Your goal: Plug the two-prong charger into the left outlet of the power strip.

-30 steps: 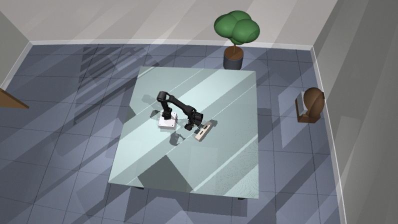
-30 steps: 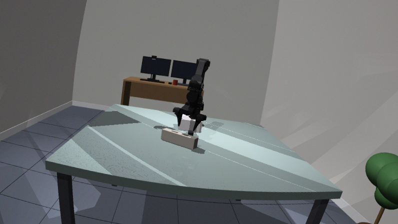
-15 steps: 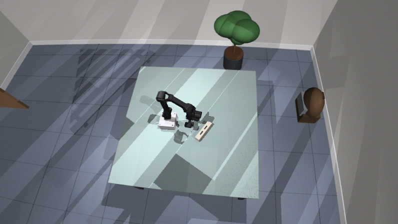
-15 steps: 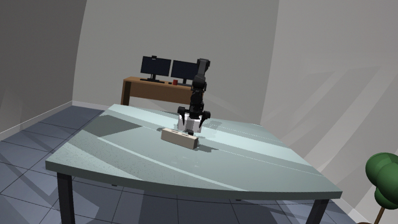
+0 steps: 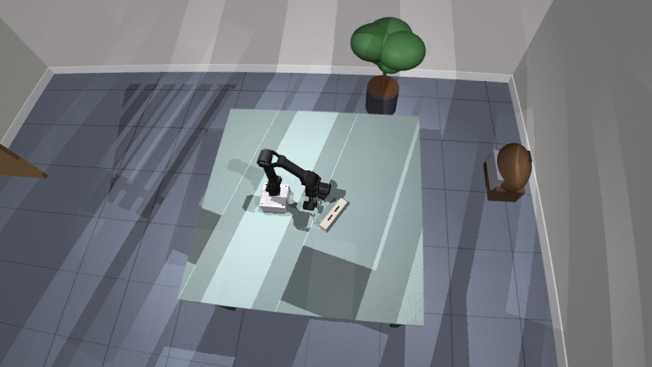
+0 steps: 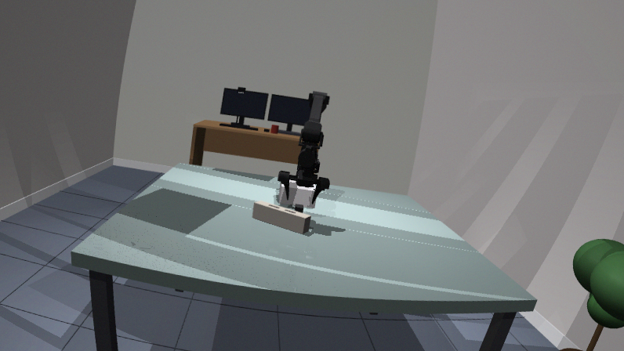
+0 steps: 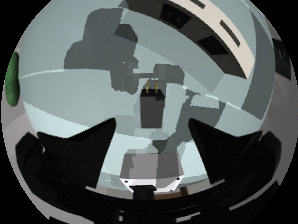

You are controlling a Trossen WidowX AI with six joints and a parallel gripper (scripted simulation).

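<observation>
The two-prong charger lies 20 mm ahead of my gripper tip and 40 mm below it.
</observation>
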